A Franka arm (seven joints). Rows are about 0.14 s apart.
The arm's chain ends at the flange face. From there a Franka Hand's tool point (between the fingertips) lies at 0.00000 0.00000 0.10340 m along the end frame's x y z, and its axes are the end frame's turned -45 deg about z.
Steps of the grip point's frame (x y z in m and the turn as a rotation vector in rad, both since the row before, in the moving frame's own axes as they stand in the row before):
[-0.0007 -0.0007 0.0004 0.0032 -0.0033 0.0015]
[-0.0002 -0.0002 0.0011 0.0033 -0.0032 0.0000]
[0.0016 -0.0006 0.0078 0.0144 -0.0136 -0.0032]
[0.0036 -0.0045 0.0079 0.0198 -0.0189 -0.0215]
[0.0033 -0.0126 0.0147 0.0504 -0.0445 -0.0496]
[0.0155 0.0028 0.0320 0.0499 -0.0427 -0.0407]
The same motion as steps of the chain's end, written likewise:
[-0.0005 0.0000 0.0004 -0.0001 -0.0046 0.0015]
[0.0002 0.0000 0.0011 0.0001 -0.0046 0.0000]
[0.0028 -0.0015 0.0078 0.0006 -0.0198 -0.0032]
[0.0022 -0.0057 0.0079 0.0006 -0.0274 -0.0215]
[0.0004 -0.0110 0.0149 0.0042 -0.0671 -0.0496]
[0.0197 -0.0086 0.0322 0.0051 -0.0655 -0.0407]

